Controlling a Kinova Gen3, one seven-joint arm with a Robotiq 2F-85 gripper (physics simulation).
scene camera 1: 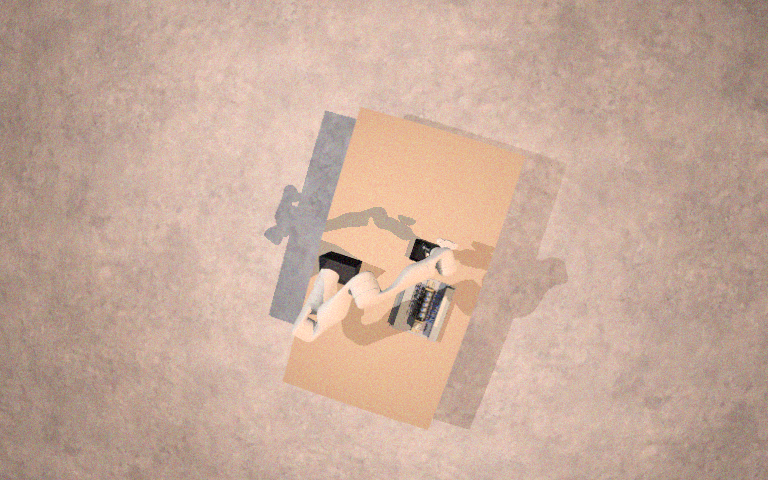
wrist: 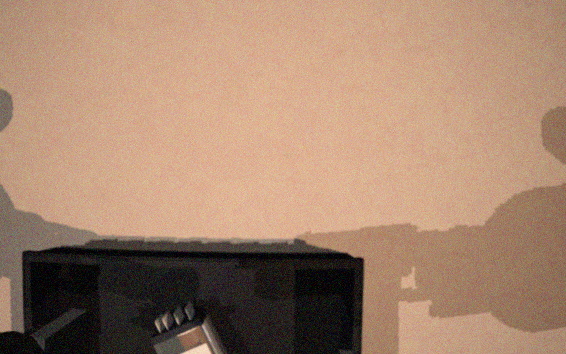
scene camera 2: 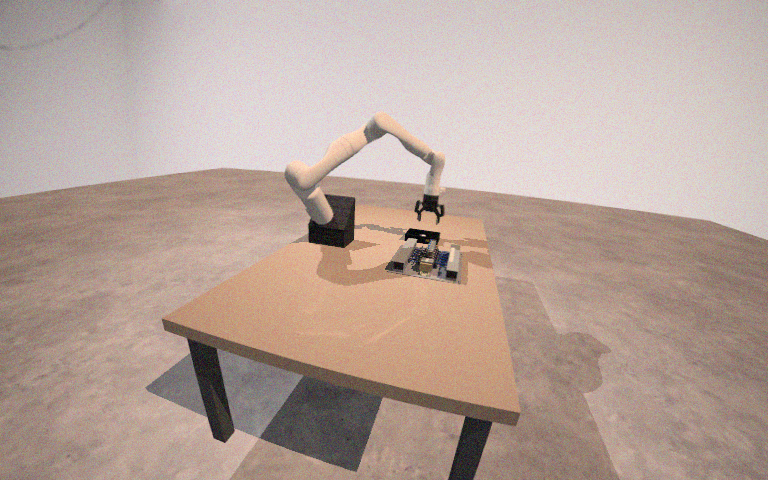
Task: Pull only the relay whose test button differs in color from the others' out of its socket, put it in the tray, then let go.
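Where they show: gripper, fingertip midpoint: (scene camera 2: 427, 222); arm's base, origin of the base link: (scene camera 1: 330, 274) (scene camera 2: 323, 216).
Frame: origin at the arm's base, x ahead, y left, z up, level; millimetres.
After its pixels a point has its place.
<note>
My gripper (scene camera 2: 428, 219) @(x 453, y 251, z -39 mm) (wrist: 202, 345) @(x 453, y 251, z -39 mm) is open above the black tray (scene camera 1: 416, 247) @(x 374, y 239, z -121 mm) (scene camera 2: 412, 237) @(x 391, y 172, z -101 mm) (wrist: 358, 300) @(x 517, y 258, z -89 mm), with its fingers wide apart. A relay (wrist: 192, 339) @(x 438, y 240, z -100 mm) lies loose in the tray, turned at an angle, with its metal pins pointing up and left in the wrist view. The lower part of the relay is cut off by the frame edge, and its test button cannot be made out. The other relays (scene camera 1: 423, 306) @(x 496, y -43, z -88 mm) stand in a row on the socket panel (scene camera 2: 420, 276) @(x 482, y -214, z -121 mm) beside the tray; their button colors are too small to tell.
Two grey raised ducts (scene camera 2: 403, 255) @(x 401, y -133, z -81 mm) (scene camera 2: 453, 261) @(x 594, y -120, z -81 mm) flank the relay row. The black base block (scene camera 1: 339, 263) @(x 44, y 85, z 81 mm) (scene camera 2: 331, 233) @(x 56, y -38, z -65 mm) stands at the table's left side. The arm passes above the table between the base and the tray. The table's right edge lies near the panel.
</note>
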